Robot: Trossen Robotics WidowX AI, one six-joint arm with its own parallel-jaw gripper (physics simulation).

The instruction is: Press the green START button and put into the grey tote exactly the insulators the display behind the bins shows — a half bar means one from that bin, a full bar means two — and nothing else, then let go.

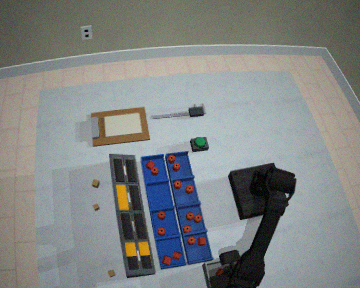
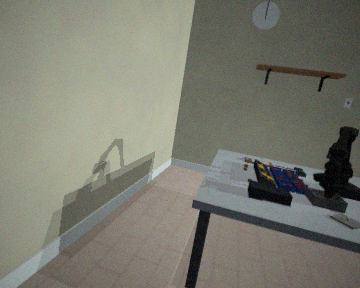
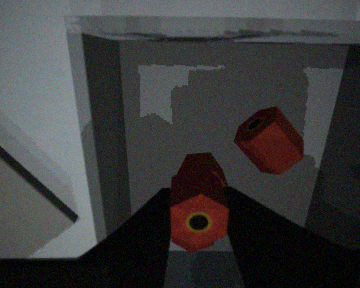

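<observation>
My gripper (image 3: 196, 196) is low inside the grey tote (image 1: 206, 275) (image 2: 327, 201) (image 3: 100, 140), its fingers against both sides of a red insulator (image 3: 198, 210) with a dark hole ringed in yellow. Another dark red insulator (image 3: 201, 165) shows partly behind it. One more insulator (image 3: 272, 142) lies tilted to the right in the tote. The green START button (image 1: 200, 142) stands behind the bins. The display (image 1: 132, 215) has one full amber bar in its second section from the back and two half bars in its nearest section; the others are dark. Blue bins (image 1: 158, 194) hold red insulators; one is empty.
A brown clipboard (image 1: 98, 138) and a caliper (image 1: 196, 110) lie at the back. Small wooden cubes (image 1: 95, 183) (image 1: 96, 207) (image 1: 111, 273) lie left of the display. A long black box (image 2: 270, 194) and a flat plate (image 2: 345, 220) are near the table's front edge.
</observation>
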